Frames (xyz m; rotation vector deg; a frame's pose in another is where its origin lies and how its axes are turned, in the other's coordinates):
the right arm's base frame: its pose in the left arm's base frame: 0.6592 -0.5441 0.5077 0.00 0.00 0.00
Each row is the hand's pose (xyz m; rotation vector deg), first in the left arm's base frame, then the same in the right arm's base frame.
Working: the left arm's base frame: its pose in the right arm's base frame: -0.6592 0.5441 -0.5077 0.00 0.00 0.00

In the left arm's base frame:
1: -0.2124 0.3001 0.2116 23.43 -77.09 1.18
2: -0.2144 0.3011 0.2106 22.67 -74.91 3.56
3: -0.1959 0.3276 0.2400 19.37 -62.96 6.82
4: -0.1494 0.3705 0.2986 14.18 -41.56 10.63
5: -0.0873 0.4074 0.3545 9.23 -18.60 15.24
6: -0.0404 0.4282 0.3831 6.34 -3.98 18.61
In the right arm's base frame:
1: -0.8716 0.8442 -0.2961 23.43 -77.09 1.18
2: -0.8736 0.8452 -0.2971 22.67 -74.91 3.56
3: -0.8551 0.8717 -0.2677 19.37 -62.96 6.82
4: -0.8086 0.9146 -0.2091 14.18 -41.56 10.63
5: -0.7465 0.9515 -0.1532 9.23 -18.60 15.24
6: -0.6996 0.9723 -0.1246 6.34 -3.98 18.61

